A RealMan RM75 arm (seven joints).
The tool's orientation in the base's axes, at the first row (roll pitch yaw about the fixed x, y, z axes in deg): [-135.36, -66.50, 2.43]
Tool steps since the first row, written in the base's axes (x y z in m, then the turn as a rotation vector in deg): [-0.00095, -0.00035, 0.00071, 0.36, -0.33, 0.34]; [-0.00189, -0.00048, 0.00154, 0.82, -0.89, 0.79]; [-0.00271, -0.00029, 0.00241, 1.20, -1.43, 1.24]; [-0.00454, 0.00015, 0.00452, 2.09, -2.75, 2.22]
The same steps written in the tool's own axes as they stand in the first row. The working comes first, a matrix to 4 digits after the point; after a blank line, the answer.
The tool's axes in the first row as the columns of a matrix, in the base's axes (used below as rounded here):
[0.3984, 0.6740, 0.6221]
[0.0169, -0.6836, 0.7297]
[0.9171, -0.2802, -0.2837]

[0.00027, -0.00060, -0.00105, 0.45, 0.37, -0.11]; [0.00065, -0.00138, -0.00196, 1.04, 0.94, -0.36]; [0.00113, -0.00230, -0.00258, 1.59, 1.44, -0.65]; [0.00234, -0.00443, -0.00400, 2.82, 2.67, -1.34]
